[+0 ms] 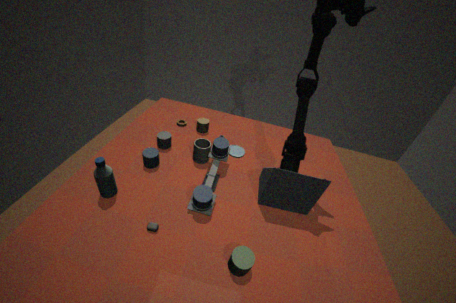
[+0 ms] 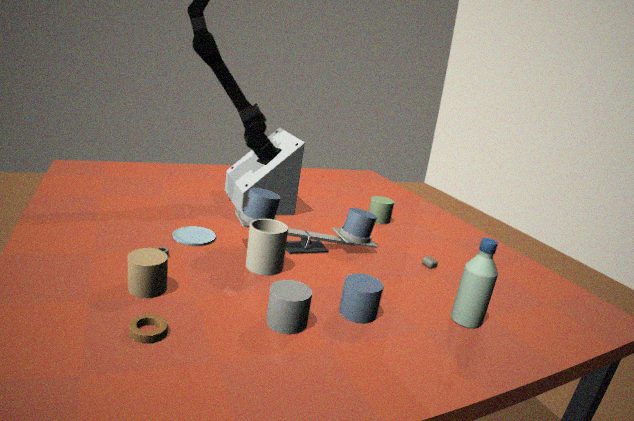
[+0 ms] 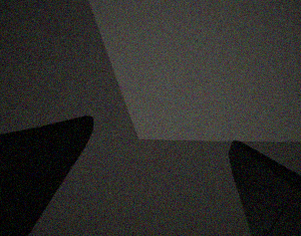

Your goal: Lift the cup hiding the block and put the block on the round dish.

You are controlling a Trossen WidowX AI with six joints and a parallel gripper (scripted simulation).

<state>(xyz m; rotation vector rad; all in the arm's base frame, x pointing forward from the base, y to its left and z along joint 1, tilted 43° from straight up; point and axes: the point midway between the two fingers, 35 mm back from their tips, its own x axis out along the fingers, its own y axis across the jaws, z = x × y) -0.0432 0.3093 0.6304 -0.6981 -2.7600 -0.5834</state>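
Right now the small grey block is 460 mm ahead of my gripper tip, 310 mm to the left of it and 790 mm below it. Round my gripper tip: beige open cup: 510 mm ahead, 40 mm to the left, 790 mm below; then pale blue round dish: 340 mm ahead, 60 mm to the right, 830 mm below; then tan cylinder: 550 mm ahead, 190 mm to the right, 790 mm below.
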